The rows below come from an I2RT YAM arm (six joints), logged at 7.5 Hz.
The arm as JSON. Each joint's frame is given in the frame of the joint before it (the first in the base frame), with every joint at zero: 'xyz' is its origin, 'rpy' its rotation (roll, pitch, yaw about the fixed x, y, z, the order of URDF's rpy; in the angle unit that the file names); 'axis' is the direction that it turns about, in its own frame. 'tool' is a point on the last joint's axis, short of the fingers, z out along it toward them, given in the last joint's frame.
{
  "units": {
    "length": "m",
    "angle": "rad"
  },
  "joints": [
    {
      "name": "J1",
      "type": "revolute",
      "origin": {
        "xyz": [
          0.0,
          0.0,
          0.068
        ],
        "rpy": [
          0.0,
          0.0,
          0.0
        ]
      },
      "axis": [
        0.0,
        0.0,
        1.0
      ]
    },
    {
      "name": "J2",
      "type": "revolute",
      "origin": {
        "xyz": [
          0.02,
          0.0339,
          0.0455
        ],
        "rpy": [
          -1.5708,
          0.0,
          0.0
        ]
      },
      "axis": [
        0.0,
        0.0,
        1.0
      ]
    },
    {
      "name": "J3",
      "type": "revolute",
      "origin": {
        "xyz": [
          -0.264,
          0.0,
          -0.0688
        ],
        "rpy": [
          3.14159,
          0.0,
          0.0
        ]
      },
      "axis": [
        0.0,
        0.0,
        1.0
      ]
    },
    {
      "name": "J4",
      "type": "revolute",
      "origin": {
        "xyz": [
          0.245,
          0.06,
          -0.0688
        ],
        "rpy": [
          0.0,
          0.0,
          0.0
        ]
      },
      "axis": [
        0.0,
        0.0,
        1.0
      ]
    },
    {
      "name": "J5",
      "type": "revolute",
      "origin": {
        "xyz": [
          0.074,
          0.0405,
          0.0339
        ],
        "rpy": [
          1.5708,
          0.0,
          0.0
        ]
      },
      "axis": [
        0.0,
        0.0,
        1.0
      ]
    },
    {
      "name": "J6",
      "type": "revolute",
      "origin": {
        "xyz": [
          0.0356,
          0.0,
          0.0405
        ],
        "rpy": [
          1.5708,
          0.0,
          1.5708
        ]
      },
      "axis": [
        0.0,
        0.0,
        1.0
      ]
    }
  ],
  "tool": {
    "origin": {
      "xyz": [
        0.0,
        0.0,
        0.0
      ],
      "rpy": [
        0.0,
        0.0,
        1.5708
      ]
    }
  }
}
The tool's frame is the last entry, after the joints.
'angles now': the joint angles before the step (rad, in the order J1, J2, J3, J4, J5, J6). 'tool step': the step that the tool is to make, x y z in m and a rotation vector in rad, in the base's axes. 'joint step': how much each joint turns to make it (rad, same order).
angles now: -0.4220, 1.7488, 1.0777, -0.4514, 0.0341, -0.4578
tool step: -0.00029, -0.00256, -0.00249, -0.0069, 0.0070, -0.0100
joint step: -0.0061, 0.0079, -0.0006, 0.0050, 0.0100, -0.0004
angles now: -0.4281, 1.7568, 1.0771, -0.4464, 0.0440, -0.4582
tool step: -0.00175, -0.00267, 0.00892, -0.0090, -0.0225, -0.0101
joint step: -0.0093, -0.0226, 0.0067, -0.0051, -0.0008, 0.0013
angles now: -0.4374, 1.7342, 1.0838, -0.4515, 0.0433, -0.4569
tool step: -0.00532, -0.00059, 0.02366, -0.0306, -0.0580, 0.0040
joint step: -0.0086, -0.0682, 0.0078, -0.0100, -0.0035, -0.0124
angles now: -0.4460, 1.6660, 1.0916, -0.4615, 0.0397, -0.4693
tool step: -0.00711, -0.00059, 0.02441, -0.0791, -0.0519, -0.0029
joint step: -0.0067, -0.0732, 0.0026, 0.0072, 0.0388, -0.0297
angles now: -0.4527, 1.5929, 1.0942, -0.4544, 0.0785, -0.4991
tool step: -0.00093, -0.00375, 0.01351, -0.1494, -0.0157, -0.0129
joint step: 0.0002, -0.0314, -0.0024, 0.0597, 0.1086, -0.0686
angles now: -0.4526, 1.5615, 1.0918, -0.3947, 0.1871, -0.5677
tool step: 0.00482, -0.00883, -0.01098, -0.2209, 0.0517, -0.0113
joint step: -0.0001, 0.0278, -0.0495, 0.1676, 0.1696, -0.1481
